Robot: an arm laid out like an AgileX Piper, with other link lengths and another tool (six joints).
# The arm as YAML. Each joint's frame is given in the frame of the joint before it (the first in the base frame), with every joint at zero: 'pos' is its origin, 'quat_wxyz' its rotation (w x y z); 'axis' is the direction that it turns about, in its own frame. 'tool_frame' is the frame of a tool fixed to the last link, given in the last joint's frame.
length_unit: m
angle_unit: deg
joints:
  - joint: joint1
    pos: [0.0, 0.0, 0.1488]
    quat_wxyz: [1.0, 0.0, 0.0, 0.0]
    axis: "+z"
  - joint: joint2
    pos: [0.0, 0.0, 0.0]
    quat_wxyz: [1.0, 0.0, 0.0, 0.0]
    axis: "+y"
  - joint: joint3
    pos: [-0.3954, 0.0, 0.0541]
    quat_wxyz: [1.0, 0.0, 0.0, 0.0]
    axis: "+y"
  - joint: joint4
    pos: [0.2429, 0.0, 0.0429]
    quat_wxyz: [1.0, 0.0, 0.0, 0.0]
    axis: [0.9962, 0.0, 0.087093]
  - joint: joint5
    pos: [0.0, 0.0, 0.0]
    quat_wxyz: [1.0, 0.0, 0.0, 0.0]
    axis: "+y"
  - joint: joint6
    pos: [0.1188, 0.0, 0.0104]
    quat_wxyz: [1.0, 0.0, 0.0, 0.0]
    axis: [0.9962, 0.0, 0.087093]
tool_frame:
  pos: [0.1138, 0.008, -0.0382]
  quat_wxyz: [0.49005, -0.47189, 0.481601, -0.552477]
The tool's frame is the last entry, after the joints.
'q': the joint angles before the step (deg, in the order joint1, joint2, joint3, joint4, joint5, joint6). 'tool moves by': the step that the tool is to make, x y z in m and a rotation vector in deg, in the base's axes. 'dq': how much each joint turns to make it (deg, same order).
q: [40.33 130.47 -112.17 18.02 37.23 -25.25]
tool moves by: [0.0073 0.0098 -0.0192 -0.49 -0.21 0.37]
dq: [0.40 2.93 -2.23 -0.45 -0.56 -0.04]
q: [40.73 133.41 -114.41 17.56 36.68 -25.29]
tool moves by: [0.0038 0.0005 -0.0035 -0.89 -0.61 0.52]
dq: [0.07 0.85 -1.33 -1.16 0.63 0.01]
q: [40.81 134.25 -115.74 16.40 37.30 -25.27]
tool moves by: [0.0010 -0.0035 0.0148 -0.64 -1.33 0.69]
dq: [0.02 -1.01 -1.10 -1.54 1.56 0.10]
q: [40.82 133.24 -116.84 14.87 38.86 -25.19]
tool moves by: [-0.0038 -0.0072 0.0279 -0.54 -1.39 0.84]
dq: [0.01 -2.40 -0.98 -1.52 2.74 0.11]
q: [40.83 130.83 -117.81 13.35 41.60 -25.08]
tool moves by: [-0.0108 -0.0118 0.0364 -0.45 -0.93 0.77]
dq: [0.00 -3.62 -0.50 -1.20 3.76 0.24]
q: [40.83 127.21 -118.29 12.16 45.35 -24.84]
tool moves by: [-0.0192 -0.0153 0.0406 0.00 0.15 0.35]
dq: [-0.01 -4.46 -0.13 -0.48 4.67 0.84]
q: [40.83 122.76 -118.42 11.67 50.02 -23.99]
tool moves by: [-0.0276 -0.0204 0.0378 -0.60 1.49 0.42]
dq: [-0.01 -4.70 -0.04 -0.11 6.22 1.09]
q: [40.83 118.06 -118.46 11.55 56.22 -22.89]
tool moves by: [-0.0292 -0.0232 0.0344 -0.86 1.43 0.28]
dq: [0.00 -4.61 -0.04 -0.28 6.22 1.17]
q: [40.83 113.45 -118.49 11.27 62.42 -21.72]
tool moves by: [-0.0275 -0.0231 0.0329 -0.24 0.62 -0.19]
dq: [0.00 -4.60 0.13 -0.39 4.96 1.34]
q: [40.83 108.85 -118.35 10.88 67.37 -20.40]
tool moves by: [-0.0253 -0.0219 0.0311 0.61 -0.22 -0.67]
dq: [0.00 -4.62 0.46 -0.42 3.40 1.48]
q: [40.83 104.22 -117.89 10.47 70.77 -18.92]
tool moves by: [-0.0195 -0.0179 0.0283 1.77 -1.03 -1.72]
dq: [0.00 -4.22 0.53 -0.69 1.40 2.24]
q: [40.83 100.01 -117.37 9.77 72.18 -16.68]
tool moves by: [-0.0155 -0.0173 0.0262 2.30 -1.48 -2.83]
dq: [0.01 -3.98 0.54 -1.41 0.34 3.15]
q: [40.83 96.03 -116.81 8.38 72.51 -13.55]
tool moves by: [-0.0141 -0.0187 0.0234 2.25 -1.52 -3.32]
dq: [-0.01 -3.81 0.57 -1.94 0.20 3.48]
